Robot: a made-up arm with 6 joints.
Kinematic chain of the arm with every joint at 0, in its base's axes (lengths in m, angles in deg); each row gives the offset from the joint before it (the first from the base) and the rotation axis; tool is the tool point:
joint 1: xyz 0 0 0.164 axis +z
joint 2: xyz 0 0 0 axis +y
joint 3: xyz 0 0 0.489 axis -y
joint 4: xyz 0 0 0 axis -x
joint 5: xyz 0.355 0 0 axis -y
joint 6: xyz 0 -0.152 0 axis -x
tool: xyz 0 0 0
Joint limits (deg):
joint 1: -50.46..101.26
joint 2: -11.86..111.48
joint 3: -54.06..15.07
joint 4: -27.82..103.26
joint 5: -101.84..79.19
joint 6: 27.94..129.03
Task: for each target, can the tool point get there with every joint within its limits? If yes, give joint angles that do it. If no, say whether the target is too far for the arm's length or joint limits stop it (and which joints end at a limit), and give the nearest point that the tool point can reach.
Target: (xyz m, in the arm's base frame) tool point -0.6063 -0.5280 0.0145
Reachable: no: joint limits stop it (at a limit: joint 1, joint 2, joint 3) | nearest point -0.0488 -0.1763 -0.0790 | short by 0.666 m
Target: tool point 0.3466 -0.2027 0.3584
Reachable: yes | joints -15.35 16.31 -48.73 47.00 -42.96 83.37
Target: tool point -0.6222 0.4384 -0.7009
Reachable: no: too far | nearest point -0.1335 0.4920 -0.3959 | short by 0.579 m
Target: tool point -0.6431 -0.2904 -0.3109
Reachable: no: joint limits stop it (at a limit: joint 1, joint 2) | nearest point -0.0327 -0.1991 -0.1639 | short by 0.634 m
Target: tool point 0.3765 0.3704 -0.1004
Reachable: yes | joints 61.06 79.35 -10.23 8.77 25.49 99.84
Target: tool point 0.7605 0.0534 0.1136
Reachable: yes | joints 4.98 68.17 8.08 85.15 -49.90 80.72
